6 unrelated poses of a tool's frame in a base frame.
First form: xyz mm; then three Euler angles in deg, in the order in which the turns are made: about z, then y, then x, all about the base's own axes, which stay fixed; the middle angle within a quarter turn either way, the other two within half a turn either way.
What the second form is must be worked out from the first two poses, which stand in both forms.
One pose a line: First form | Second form
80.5 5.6 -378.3 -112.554 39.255 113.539 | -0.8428 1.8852 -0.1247 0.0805 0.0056 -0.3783
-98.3 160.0 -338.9 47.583 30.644 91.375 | -1.0358 1.5914 2.4135 -0.0983 0.1600 -0.3389
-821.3 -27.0 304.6 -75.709 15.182 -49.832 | 1.2296 0.8988 -2.6746 -0.8213 -0.0270 0.3046
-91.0 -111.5 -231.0 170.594 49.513 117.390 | -0.6486 1.8741 -1.3596 -0.0910 -0.1115 -0.2310
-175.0 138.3 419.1 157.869 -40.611 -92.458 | 2.2800 1.6034 1.2125 -0.1750 0.1383 0.4191
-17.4 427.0 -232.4 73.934 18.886 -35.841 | 1.0420 0.6966 0.1409 -0.0174 0.4270 -0.2324
